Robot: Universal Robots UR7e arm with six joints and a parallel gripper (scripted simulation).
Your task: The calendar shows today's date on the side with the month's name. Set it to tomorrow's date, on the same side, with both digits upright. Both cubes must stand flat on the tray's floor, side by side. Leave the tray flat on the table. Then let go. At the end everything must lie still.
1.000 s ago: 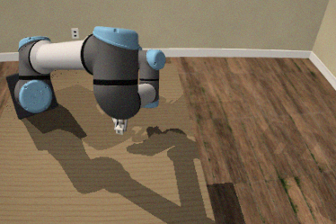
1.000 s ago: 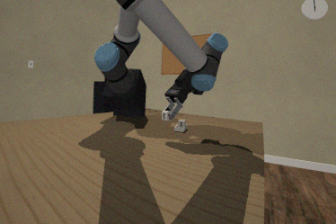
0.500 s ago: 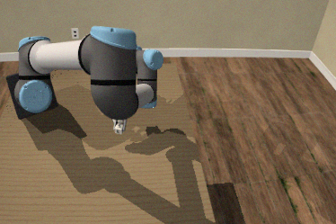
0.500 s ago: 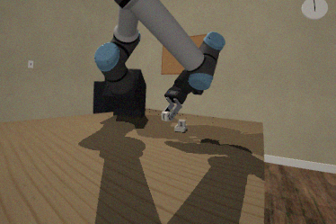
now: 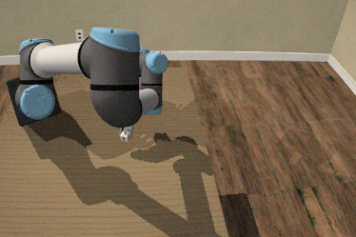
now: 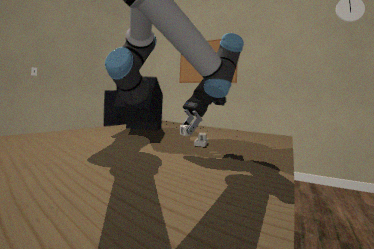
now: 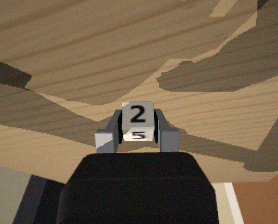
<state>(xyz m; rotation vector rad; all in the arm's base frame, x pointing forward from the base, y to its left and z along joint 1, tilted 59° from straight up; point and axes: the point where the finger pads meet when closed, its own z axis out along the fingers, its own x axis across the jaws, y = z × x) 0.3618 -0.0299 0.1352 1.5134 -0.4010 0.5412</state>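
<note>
The white tray is 13 cm to the left of my hand and 7 cm below it. Round my hand: white digit cube (1 cm to the right, 1 cm below).
</note>
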